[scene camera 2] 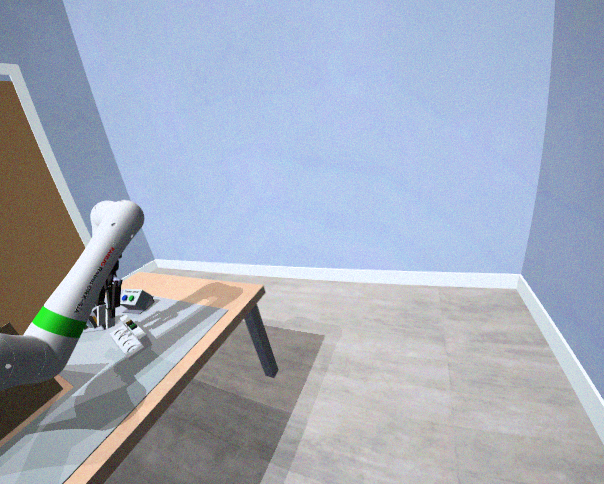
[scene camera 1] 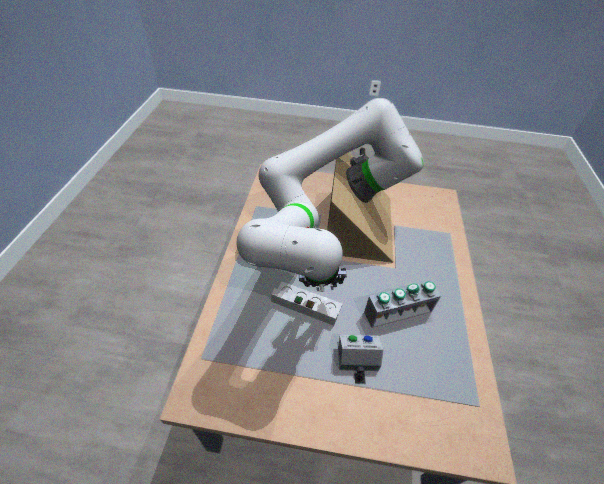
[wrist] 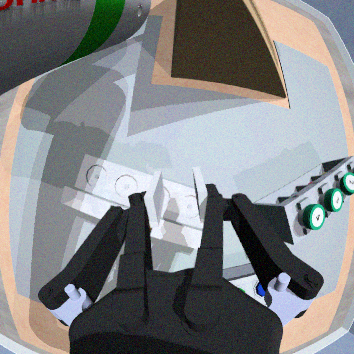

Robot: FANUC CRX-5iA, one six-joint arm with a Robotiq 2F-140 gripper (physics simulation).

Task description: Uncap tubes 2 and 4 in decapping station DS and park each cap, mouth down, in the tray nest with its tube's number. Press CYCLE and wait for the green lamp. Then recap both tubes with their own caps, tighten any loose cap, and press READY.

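Seen in the pictures: gripper, fingertip midpoint: [scene camera 2: 106, 325] [wrist: 177, 180]; arm's base, link origin: [scene camera 1: 358, 185].
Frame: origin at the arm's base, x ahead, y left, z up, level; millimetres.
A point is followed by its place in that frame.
Note:
The grey decapping station [scene camera 1: 403, 318] {y 173, x 460, z -161 mm} [wrist: 296, 220] {y 69, x 471, z -69 mm} stands at the right of the mat. It holds tubes with white-topped green caps [scene camera 1: 399, 293] [wrist: 314, 217]; their numbers are hard to read. The white tray [scene camera 1: 322, 315] {y -92, x 502, z -129 mm} [scene camera 2: 132, 338] {y -165, x 444, z -154 mm} [wrist: 107, 175] {y -197, x 408, z -153 mm} shows round nests without caps where visible; the fingers hide part of it in the wrist view. A green square [scene camera 1: 298, 299] {y -172, x 465, z -111 mm} and a brown square [scene camera 1: 311, 304] {y -130, x 478, z -110 mm} show on its front. The button box [scene camera 1: 360, 355] {y 21, x 634, z -98 mm} [scene camera 2: 143, 300] {y -33, x 611, z -124 mm} has a green button [scene camera 1: 352, 338] {y -3, x 588, z -92 mm} and a blue button [scene camera 1: 368, 338] {y 44, x 582, z -93 mm}. My gripper [wrist: 177, 180] {y -93, x 418, z -88 mm} is partly open and empty, above the tray's right part.
A tan wedge-shaped block [scene camera 1: 363, 242] {y 31, x 221, z -78 mm} [wrist: 220, 45] {y -33, x 219, z -66 mm} stands behind the tray. A small dark object [scene camera 1: 359, 376] {y 26, x 676, z -144 mm} sits at the button box's front. The grey mat [scene camera 1: 428, 363] {y 236, x 603, z -165 mm} lies on the wooden table [scene camera 1: 352, 418] {y 11, x 782, z -167 mm}. The white arm [scene camera 1: 292, 247] {y -185, x 602, z 293 mm} reaches over the mat's left side.

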